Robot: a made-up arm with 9 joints.
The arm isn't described. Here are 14 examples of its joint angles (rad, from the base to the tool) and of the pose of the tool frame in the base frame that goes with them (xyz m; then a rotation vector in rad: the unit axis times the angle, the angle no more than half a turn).
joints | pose
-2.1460 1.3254 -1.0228 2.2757 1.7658 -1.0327 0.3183 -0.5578 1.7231 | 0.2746 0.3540 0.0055 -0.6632 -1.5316 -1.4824
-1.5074 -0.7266 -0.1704 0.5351 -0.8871 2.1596 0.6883 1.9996 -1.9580 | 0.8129 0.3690 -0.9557 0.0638 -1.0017 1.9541
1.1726 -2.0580 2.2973 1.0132 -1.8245 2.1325 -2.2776 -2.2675 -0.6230 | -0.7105 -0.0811 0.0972 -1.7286 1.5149 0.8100
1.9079 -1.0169 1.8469 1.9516 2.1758 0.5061 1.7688 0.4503 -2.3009 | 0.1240 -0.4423 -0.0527 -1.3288 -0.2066 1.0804
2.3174 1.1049 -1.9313 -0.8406 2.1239 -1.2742 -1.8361 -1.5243 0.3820 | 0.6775 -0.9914 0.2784 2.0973 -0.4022 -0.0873
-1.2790 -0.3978 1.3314 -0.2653 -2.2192 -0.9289 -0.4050 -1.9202 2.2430 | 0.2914 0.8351 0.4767 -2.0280 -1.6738 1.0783
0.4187 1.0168 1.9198 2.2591 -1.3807 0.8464 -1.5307 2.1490 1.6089 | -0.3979 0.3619 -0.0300 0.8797 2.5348 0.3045
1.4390 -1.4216 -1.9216 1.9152 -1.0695 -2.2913 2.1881 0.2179 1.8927 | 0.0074 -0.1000 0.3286 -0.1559 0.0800 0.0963
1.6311 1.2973 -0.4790 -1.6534 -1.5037 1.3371 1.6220 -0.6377 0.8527 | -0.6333 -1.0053 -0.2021 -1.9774 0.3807 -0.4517
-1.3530 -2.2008 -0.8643 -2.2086 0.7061 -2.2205 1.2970 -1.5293 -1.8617 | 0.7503 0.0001 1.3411 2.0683 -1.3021 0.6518
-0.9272 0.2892 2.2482 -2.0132 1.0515 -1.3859 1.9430 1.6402 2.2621 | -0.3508 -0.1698 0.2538 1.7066 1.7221 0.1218
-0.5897 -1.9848 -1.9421 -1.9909 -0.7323 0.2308 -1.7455 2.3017 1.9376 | 0.5747 -0.6511 0.8458 -0.4771 1.6709 -1.9018
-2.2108 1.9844 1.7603 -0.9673 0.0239 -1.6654 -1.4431 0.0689 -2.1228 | 0.4711 -1.1053 0.4869 -1.2509 1.1651 1.6225
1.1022 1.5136 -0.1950 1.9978 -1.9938 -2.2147 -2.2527 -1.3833 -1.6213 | -0.6306 -0.9399 0.9760 -2.7395 -0.2713 -0.3108
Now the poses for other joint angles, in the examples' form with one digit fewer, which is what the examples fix.
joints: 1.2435 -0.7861 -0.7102 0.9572 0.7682 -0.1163 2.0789 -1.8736 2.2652
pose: -0.325 0.499 -0.399 0.727 -0.336 -2.822
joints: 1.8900 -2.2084 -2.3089 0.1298 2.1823 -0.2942 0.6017 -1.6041 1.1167
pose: -0.061 0.617 0.254 1.793 0.832 0.224
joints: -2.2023 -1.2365 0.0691 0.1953 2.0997 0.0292 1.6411 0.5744 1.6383
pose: 0.629 -0.748 -0.223 0.231 -0.188 1.077
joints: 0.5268 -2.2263 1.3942 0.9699 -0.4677 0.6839 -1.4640 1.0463 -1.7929
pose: 0.656 0.346 0.364 -1.744 -0.309 1.429
